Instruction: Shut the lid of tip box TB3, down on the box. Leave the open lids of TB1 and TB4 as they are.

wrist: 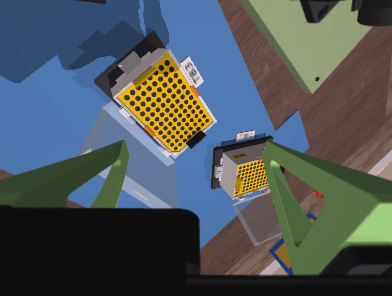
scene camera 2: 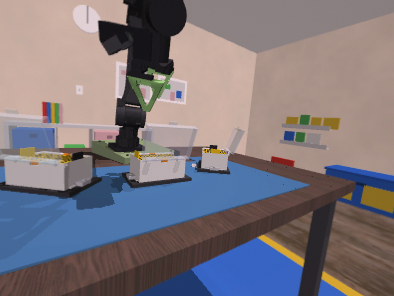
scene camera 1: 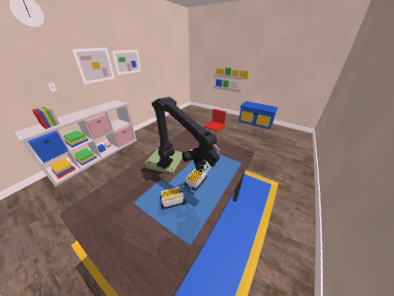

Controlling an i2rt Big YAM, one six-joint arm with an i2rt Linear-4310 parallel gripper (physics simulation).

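Places are measured from the arm's base along level axes (x ahead, y left, z up), in metres.
Pixels of known places: gripper, fingertip midpoint: (wrist: 195, 148) (scene camera 2: 152, 104) (scene camera 1: 195, 164); arm's base, link origin: (scene camera 2: 126, 148) (scene camera 1: 165, 162).
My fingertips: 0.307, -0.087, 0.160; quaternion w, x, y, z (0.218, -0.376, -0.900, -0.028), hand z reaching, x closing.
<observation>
Ahead of a thing's pixels: the offset from my fingertips to its middle, as dx, dy, dz. "spot": to the spot under its first point. Level surfaces: height alone.
Tip box TB3 {-0.007, +0.029, -0.126} (scene camera 1: 195, 179) (scene camera 2: 159, 169) (wrist: 167, 102) stands on the blue mat, its yellow tip rack uncovered. Its clear lid {spot: +0.072, +0.020, -0.079} (scene camera 2: 175, 140) (wrist: 145, 167) is open, tilted outward from the hinge side. My gripper (scene camera 1: 204, 167) (scene camera 2: 147, 107) (wrist: 195, 148) is open and empty, above the mat and higher than the boxes; its left finger overlaps part of TB3's lid in the wrist view. TB1 (scene camera 2: 215, 161) (wrist: 250, 175) has its lid {+0.038, +0.316, -0.086} (scene camera 2: 235, 141) (wrist: 255, 217) open. The remaining box, TB4 {spot: -0.038, -0.241, -0.096} (scene camera 1: 172, 200) (scene camera 2: 45, 172), has its clear lid (scene camera 2: 20, 119) standing open.
The boxes stand in dark holders on the blue mat {dz -0.191} (scene camera 1: 187, 230) (scene camera 2: 225, 200) on a brown wooden table {dz -0.194} (scene camera 1: 115, 225). The arm's green base plate (scene camera 1: 152, 161) (wrist: 305, 55) is beside the mat. TB1 stands near TB3, partly behind the right finger in the wrist view.
</observation>
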